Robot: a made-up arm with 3 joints.
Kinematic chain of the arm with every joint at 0, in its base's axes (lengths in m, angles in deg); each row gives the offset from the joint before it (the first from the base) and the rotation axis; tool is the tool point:
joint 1: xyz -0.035 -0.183 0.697 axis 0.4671 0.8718 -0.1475
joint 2: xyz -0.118 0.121 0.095 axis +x
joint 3: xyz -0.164 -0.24 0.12 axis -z
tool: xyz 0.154 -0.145 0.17
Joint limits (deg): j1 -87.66..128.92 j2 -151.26..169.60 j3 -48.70..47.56
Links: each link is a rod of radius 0.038 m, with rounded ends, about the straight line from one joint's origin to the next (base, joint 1, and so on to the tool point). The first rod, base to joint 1, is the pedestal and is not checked.
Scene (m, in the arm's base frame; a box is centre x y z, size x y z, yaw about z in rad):
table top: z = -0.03
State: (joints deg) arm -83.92 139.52 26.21
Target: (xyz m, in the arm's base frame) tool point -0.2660 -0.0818 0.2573
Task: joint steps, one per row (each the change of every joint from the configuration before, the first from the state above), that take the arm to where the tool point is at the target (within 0.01 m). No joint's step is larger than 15 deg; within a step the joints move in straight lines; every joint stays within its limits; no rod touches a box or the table.
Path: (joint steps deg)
1: 13.88 -3.06 1.28
2: 13.88 -3.06 1.28
3: 13.88 -3.05 1.29
4: 13.88 -3.06 1.28
5: 13.89 -3.06 1.28
6: 13.88 -3.06 1.28

